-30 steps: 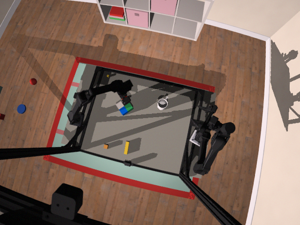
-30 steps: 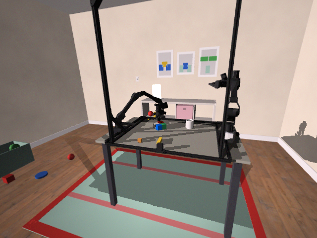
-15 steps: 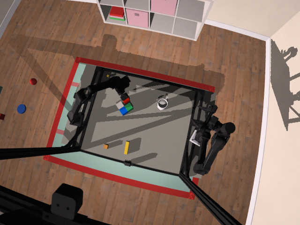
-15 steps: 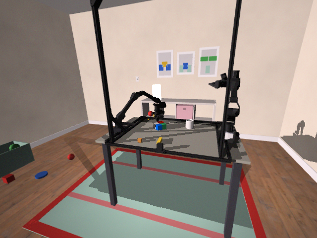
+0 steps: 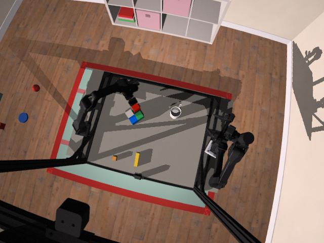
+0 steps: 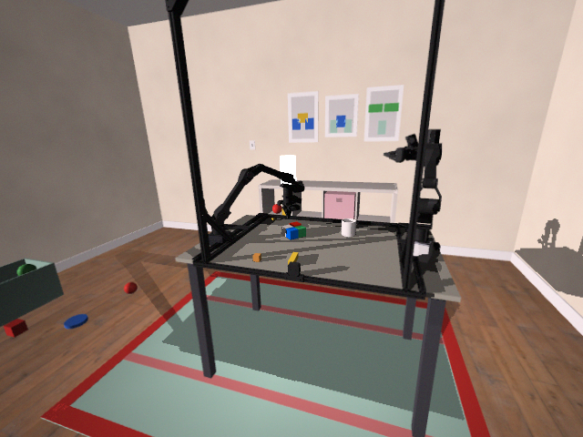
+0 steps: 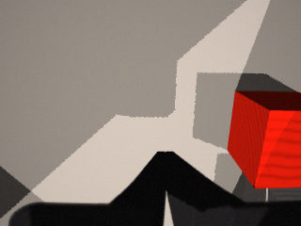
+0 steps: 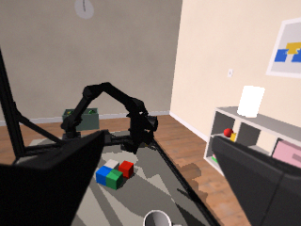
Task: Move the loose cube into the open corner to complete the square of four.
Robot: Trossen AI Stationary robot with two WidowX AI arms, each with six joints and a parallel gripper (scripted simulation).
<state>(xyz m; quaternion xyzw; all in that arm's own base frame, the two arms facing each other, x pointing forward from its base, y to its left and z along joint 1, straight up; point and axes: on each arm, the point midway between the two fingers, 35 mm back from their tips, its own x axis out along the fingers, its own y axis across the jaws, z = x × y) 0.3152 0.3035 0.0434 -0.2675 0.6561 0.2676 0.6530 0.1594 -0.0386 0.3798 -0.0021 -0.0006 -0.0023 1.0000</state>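
Now: left hand 6 cm past the red cube, 6 cm to the left of it and 7 cm above it. From my left hand the other things lie so: green cube (13 cm behind, 10 cm to the right, 7 cm below); blue cube (16 cm behind, 6 cm to the right, 7 cm below); white cube (12 cm behind, 2 cm to the right, 7 cm below).
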